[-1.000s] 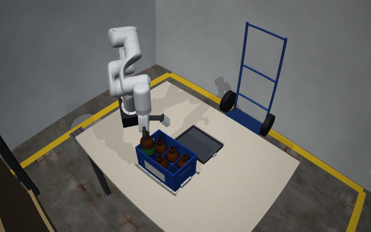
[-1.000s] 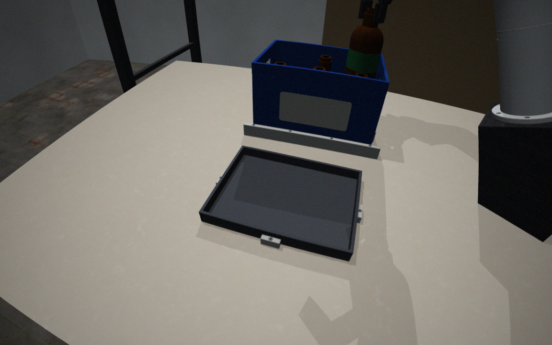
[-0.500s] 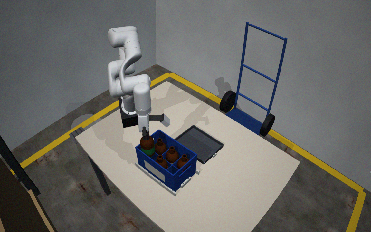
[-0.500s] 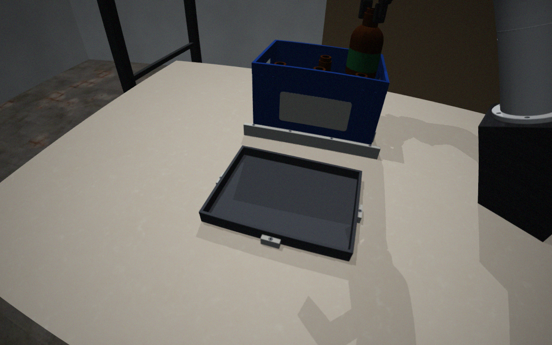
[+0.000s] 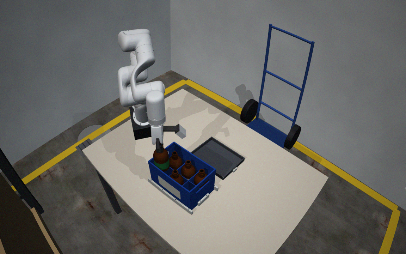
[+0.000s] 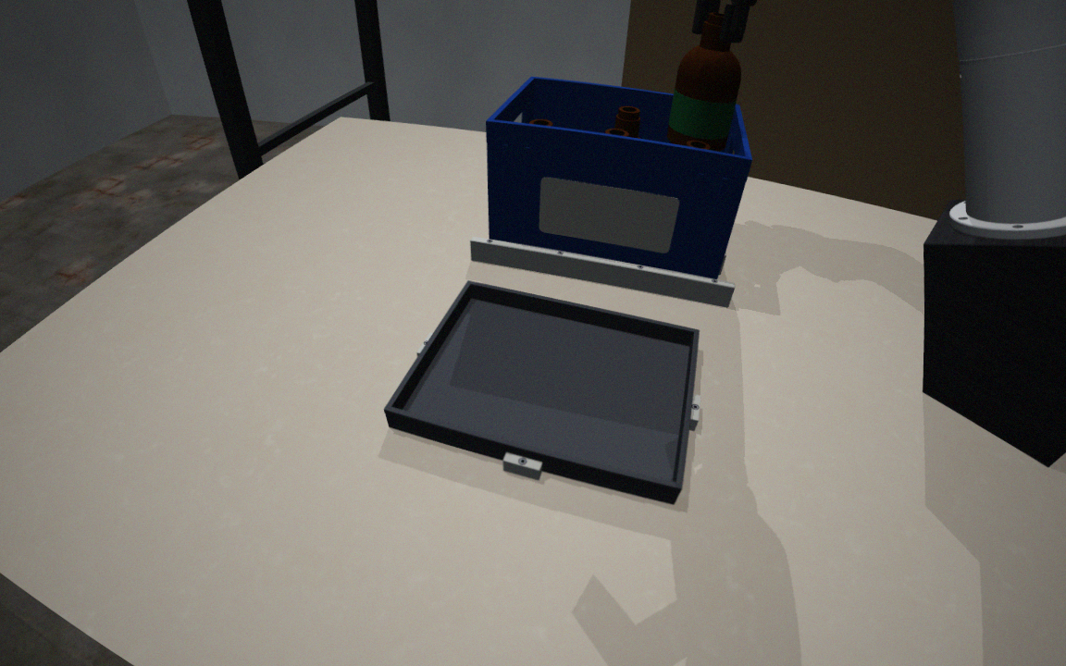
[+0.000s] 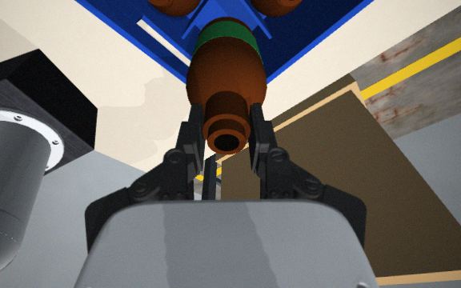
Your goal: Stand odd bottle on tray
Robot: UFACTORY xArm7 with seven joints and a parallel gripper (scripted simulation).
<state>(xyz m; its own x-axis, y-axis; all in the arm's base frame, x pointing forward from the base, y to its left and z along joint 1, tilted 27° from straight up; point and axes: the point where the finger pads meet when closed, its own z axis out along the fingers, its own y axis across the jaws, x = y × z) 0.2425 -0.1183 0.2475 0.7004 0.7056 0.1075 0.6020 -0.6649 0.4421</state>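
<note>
Right now the glass bottle is 70 mm below my hand. The rest, counted from my hand: crate (200 mm below, 90 mm ahead, 40 mm to the left); then dark grey tray (310 mm to the left, 270 mm below, 120 mm ahead).
</note>
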